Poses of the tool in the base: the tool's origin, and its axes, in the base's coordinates. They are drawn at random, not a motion.
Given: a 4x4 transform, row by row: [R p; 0 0 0 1], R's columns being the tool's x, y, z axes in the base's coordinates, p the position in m. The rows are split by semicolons.
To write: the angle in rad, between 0 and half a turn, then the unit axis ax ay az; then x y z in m. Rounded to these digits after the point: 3 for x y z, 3 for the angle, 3 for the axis.
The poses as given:
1: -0.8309 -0.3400 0.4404 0.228; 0.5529 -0.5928 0.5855 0.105; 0.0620 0.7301 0.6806 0.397; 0 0 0 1
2: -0.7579 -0.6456 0.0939 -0.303; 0.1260 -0.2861 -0.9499 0.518; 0.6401 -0.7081 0.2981 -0.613; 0 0 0 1
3: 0.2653 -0.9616 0.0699 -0.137; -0.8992 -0.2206 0.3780 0.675; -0.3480 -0.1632 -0.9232 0.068; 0 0 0 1
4: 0.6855 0.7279 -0.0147 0.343; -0.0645 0.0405 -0.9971 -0.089; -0.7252 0.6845 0.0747 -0.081; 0 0 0 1
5: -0.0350 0.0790 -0.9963 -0.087; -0.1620 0.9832 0.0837 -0.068; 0.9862 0.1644 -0.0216 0.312; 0 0 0 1
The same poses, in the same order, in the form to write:
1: 2.629 0.147 0.386 0.911 0.228 0.105 0.397
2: 2.632 0.248 -0.560 0.791 -0.303 0.518 -0.613
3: 2.791 -0.788 0.609 0.091 -0.137 0.675 0.068
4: 1.671 0.845 0.357 -0.398 0.343 -0.089 -0.081
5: 1.607 0.040 -0.992 -0.121 -0.087 -0.068 0.312
